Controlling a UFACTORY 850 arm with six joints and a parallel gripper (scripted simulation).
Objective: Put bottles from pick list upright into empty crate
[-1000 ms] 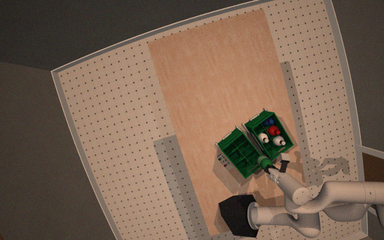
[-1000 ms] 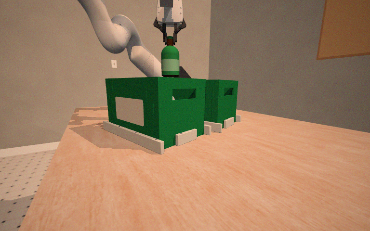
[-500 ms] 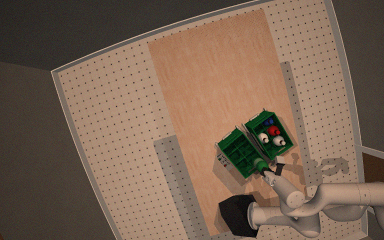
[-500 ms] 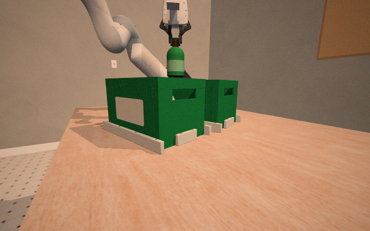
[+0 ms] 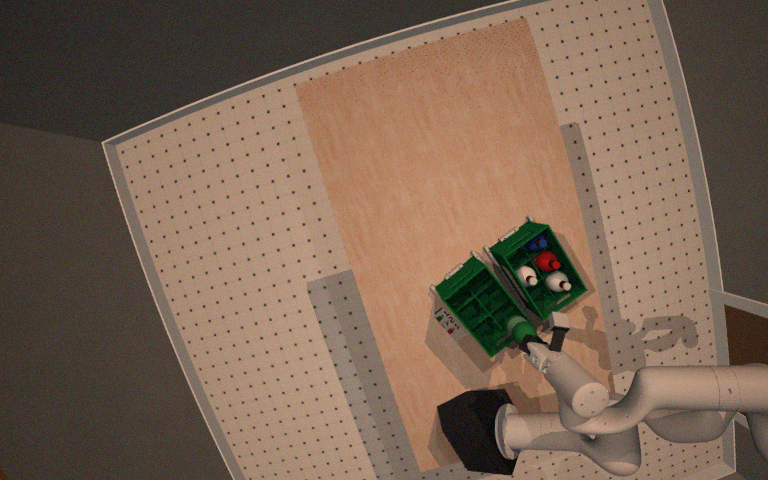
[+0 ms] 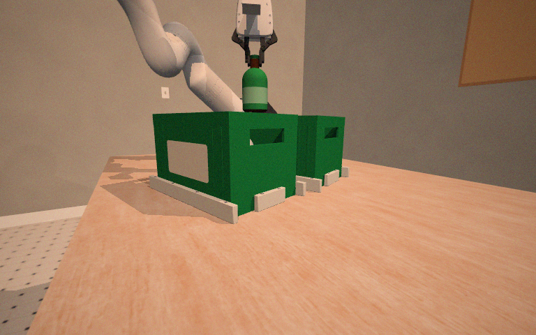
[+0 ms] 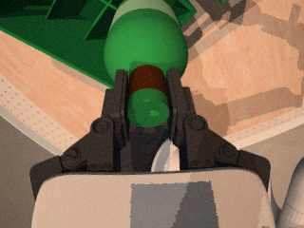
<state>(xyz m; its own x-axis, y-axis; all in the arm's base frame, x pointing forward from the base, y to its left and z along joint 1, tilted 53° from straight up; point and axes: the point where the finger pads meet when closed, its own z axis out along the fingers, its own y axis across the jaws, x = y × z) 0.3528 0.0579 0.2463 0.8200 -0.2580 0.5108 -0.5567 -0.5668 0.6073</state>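
The green bottle lies 70 mm below my hand. The rest, counted from my hand: red bottle 120 mm ahead, 210 mm to the right, 250 mm below; pick list 20 mm ahead, 200 mm to the left, 340 mm below; blue bottle 210 mm ahead, 190 mm to the right, 250 mm below.
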